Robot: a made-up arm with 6 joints. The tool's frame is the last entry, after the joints. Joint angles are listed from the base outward. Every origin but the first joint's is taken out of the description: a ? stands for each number. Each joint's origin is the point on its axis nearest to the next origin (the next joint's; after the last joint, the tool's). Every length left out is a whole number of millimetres.
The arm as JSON. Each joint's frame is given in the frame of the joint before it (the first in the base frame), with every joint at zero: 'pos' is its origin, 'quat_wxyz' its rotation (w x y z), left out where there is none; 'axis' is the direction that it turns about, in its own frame. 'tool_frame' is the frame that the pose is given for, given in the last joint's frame.
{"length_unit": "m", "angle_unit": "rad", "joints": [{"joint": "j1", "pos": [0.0, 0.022, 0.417], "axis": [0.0, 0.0, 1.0]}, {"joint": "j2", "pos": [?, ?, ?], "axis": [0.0, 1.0, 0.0]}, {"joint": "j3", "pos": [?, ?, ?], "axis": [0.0, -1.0, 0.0]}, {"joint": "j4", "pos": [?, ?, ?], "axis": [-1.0, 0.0, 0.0]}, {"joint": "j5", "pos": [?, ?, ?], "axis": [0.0, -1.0, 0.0]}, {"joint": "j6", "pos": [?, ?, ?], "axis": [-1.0, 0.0, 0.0]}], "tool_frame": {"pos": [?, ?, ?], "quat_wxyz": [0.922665, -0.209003, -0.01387, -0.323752]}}
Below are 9 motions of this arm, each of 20 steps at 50 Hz.
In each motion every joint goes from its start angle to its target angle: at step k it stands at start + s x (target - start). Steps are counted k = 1, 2, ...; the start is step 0. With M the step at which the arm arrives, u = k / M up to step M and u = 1 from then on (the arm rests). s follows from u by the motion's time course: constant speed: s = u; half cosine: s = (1 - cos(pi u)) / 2; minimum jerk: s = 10 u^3 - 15 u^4 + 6 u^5.
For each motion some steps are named. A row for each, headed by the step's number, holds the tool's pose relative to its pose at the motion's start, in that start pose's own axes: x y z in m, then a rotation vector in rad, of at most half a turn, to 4 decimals.
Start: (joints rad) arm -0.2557 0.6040 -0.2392 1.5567 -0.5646 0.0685
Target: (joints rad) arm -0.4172 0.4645 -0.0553 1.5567 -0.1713 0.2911
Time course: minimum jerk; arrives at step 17
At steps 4, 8, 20:
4: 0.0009 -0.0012 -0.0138 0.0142 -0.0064 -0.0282
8: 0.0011 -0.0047 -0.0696 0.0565 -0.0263 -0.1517
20: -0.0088 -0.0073 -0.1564 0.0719 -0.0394 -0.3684

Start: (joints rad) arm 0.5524 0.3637 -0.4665 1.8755 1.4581 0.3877
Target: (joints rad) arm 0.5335 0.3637 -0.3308 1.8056 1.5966 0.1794
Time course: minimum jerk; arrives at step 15
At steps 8, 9, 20:
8: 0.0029 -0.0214 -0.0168 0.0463 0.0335 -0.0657
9: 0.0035 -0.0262 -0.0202 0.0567 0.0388 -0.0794
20: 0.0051 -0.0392 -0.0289 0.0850 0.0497 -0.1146

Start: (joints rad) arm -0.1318 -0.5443 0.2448 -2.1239 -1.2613 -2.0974
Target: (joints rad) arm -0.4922 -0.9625 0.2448 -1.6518 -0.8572 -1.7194
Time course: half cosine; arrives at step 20
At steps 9, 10, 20:
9: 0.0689 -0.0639 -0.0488 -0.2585 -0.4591 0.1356
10: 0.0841 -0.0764 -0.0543 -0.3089 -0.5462 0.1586
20: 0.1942 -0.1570 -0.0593 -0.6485 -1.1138 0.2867

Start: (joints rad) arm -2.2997 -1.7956 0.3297 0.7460 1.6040 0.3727
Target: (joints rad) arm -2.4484 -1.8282 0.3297 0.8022 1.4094 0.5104
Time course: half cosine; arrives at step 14
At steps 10, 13, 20:
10: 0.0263 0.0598 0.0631 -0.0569 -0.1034 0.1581
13: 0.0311 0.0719 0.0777 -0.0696 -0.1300 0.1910
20: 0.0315 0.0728 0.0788 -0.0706 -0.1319 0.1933

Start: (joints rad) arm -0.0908 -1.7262 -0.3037 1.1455 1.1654 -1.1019
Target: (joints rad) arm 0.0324 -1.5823 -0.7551 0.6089 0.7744 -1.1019
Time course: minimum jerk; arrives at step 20
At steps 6, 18, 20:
6: -0.0102 -0.0081 -0.0318 0.0835 0.1165 -0.0979
18: -0.0911 -0.0211 -0.1634 0.4341 0.8199 -0.5495
20: -0.0921 -0.0210 -0.1645 0.4371 0.8280 -0.5537

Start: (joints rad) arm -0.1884 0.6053 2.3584 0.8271 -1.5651 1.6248
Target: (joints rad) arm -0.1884 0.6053 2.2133 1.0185 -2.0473 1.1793
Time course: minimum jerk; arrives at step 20
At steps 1, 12, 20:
1: 0.0000 -0.0001 0.0000 0.0003 0.0001 0.0007
12: 0.0246 -0.0288 0.0232 0.1466 0.1320 0.4406
20: 0.0404 -0.0392 0.0354 0.1880 0.2381 0.6423

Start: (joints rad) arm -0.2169 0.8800 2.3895 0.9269 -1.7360 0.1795
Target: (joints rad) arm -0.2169 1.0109 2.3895 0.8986 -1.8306 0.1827
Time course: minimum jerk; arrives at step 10
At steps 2, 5, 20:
2: 0.0000 0.0057 0.0009 -0.0105 0.0021 0.0053
5: -0.0002 0.0496 0.0068 -0.0908 0.0188 0.0453
20: -0.0009 0.0996 0.0104 -0.1823 0.0393 0.0891

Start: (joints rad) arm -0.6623 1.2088 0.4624 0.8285 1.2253 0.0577
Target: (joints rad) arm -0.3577 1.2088 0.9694 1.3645 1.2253 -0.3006
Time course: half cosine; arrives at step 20
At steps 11, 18, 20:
11: 0.1108 0.0695 0.1134 0.1444 -0.3699 0.1935
18: 0.1667 0.1070 0.2177 0.1804 -0.6025 0.3242
20: 0.1695 0.1089 0.2247 0.1808 -0.6161 0.3317

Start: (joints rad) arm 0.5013 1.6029 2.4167 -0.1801 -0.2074 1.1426
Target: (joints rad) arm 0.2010 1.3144 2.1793 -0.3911 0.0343 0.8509
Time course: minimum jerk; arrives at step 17
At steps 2, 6, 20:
2: 0.0028 -0.0008 -0.0024 0.0024 0.0049 -0.0040
6: 0.0485 -0.0178 -0.0426 0.0424 0.0837 -0.0735
20: 0.1868 -0.1144 -0.1699 0.1889 0.2952 -0.3381

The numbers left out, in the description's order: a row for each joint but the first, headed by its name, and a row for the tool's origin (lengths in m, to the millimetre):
j2: -0.011 0.052 0.0
j3: 0.014 0.0 0.552
j4: 0.324 0.0 0.003
j5: 0.0 -0.051 0.022
j6: -0.029 0.0 -0.024
tool: 0.0 0.027 0.023

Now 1 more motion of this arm.
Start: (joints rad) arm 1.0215 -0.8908 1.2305 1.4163 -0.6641 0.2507
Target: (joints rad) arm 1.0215 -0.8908 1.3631 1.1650 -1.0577 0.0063
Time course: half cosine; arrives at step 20
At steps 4, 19, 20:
4: 0.0026 -0.0042 -0.0017 0.0219 0.0482 0.0311
19: 0.0299 -0.0416 -0.0244 0.2198 0.4822 0.3273
20: 0.0301 -0.0418 -0.0246 0.2211 0.4850 0.3293

